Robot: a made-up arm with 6 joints.
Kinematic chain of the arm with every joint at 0, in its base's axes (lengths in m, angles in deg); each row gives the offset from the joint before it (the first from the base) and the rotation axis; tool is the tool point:
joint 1: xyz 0 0 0.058 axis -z
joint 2: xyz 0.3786 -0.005 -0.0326 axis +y
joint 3: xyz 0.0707 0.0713 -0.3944 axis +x
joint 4: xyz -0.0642 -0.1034 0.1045 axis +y
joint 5: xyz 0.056 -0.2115 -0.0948 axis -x
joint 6: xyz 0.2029 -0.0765 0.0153 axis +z
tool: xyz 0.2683 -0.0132 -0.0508
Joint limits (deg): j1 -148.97..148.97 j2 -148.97..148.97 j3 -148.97..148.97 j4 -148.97..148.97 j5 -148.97..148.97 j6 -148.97..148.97
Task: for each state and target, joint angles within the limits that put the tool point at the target. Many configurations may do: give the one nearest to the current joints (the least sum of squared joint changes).
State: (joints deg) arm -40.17 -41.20 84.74 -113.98 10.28 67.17
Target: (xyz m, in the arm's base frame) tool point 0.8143 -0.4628 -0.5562
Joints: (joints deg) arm -1.00 -39.11 99.76 -113.61 16.19 43.62
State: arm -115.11 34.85 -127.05 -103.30 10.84 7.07
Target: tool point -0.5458 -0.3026 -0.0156
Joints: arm -114.29 29.46 -106.84 -147.69 7.68 23.38
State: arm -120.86 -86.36 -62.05 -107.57 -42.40 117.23
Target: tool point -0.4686 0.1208 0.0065
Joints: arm -141.94 -87.73 -46.39 -95.07 -41.55 102.04
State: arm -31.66 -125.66 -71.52 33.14 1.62 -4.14
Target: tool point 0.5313 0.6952 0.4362
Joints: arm -81.71 -105.80 -35.18 44.30 -1.70 11.28
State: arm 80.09 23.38 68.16 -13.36 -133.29 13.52
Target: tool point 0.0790 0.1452 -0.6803
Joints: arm 69.12 67.59 78.87 19.89 -139.07 23.79
